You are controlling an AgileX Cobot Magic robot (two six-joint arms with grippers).
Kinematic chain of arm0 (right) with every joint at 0, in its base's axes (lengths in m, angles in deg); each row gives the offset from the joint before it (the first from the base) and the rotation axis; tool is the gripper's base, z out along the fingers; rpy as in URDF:
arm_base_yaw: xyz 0 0 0.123 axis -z
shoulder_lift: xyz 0 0 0 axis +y
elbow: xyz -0.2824 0 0.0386 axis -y
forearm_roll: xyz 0.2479 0 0.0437 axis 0.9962 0 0.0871
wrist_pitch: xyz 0 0 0 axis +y
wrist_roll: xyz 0.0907 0 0.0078 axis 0.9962 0 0.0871
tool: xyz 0 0 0 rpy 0 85 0
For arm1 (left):
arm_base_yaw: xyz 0 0 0.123 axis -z
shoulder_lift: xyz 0 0 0 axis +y
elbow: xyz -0.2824 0 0.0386 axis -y
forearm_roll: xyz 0.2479 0 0.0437 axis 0.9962 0 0.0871
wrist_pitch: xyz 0 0 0 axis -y
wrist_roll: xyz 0.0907 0 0.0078 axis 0.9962 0 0.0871
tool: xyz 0 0 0 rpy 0 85 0
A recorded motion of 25 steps. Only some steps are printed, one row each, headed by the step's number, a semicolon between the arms.
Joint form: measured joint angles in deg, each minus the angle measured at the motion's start. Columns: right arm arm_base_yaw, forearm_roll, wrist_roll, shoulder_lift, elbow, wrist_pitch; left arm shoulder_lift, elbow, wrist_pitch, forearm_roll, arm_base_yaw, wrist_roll.
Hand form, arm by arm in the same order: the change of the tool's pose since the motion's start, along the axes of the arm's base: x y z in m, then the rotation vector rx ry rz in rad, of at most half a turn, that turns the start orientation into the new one. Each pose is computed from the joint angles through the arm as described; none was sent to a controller.
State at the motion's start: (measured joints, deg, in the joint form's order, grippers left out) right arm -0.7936 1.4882 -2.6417 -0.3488 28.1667 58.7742; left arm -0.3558 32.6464 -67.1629 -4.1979 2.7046 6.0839
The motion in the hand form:
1: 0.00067 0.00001 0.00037 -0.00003 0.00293 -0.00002; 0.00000 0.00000 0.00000 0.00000 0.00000 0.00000
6: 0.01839 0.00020 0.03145 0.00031 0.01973 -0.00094; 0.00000 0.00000 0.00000 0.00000 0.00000 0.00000
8: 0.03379 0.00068 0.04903 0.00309 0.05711 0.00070; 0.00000 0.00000 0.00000 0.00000 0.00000 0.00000
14: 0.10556 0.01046 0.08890 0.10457 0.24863 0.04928; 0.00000 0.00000 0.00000 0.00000 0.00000 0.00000
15: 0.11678 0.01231 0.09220 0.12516 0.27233 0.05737; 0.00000 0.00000 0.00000 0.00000 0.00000 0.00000
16: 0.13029 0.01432 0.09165 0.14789 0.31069 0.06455; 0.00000 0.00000 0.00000 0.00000 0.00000 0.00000
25: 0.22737 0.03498 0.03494 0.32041 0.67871 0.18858; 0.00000 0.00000 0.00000 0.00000 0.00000 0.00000
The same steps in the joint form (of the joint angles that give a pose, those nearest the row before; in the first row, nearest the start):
1: 0.00 0.00 0.00 0.28 0.06 -0.05; 0.00 0.00 0.00 0.00 0.00 0.00
6: 0.00 0.00 0.00 9.39 5.82 -2.44; 0.00 0.00 0.00 0.00 0.00 0.00
8: -0.01 0.21 0.01 15.77 9.68 -2.81; 0.00 0.00 0.00 0.00 0.00 0.00
14: 0.00 6.79 0.00 38.06 22.33 -1.56; 0.00 0.00 0.00 0.00 0.00 0.00
15: 0.00 8.06 0.00 40.97 23.96 -1.49; 0.00 0.00 0.00 0.00 0.00 0.00
16: 0.00 9.43 0.01 44.28 25.12 -1.44; 0.00 0.00 0.00 0.00 0.00 0.00
25: 0.00 24.47 -7.67 69.37 28.02 -0.69; 0.00 0.00 0.00 0.00 0.00 0.00

